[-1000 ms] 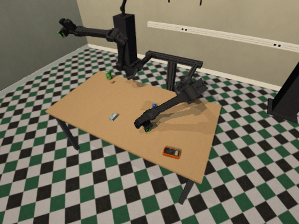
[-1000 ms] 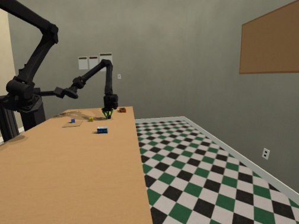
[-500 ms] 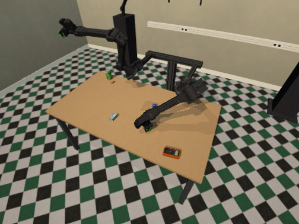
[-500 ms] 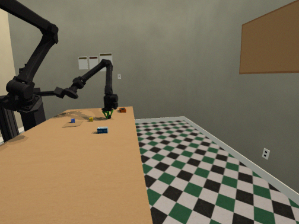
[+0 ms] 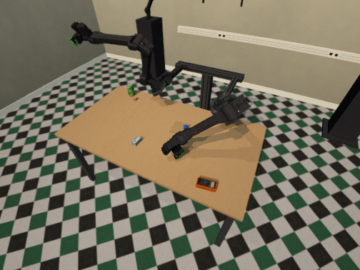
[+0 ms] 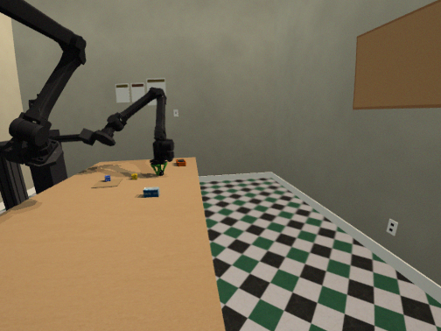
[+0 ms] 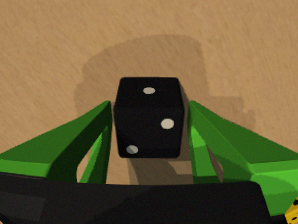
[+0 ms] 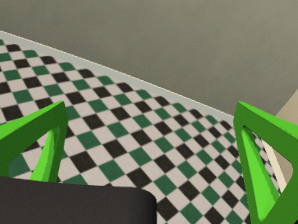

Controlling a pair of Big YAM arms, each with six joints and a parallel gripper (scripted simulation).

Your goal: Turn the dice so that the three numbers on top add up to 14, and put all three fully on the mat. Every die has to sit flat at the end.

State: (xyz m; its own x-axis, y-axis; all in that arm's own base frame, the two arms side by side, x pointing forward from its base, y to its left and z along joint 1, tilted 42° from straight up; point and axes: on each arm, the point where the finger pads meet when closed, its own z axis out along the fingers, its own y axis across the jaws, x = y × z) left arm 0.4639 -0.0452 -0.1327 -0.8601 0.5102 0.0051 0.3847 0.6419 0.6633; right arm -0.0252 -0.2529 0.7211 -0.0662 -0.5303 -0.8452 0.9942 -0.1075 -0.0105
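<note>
My left hand is right at the black die. Also, from my left hand: blue die: 300 mm behind, 100 mm to the right, 10 mm above; tan mat: 280 mm behind, 140 mm to the right, 10 mm below; yellow die: 140 mm behind, 70 mm to the right.
</note>
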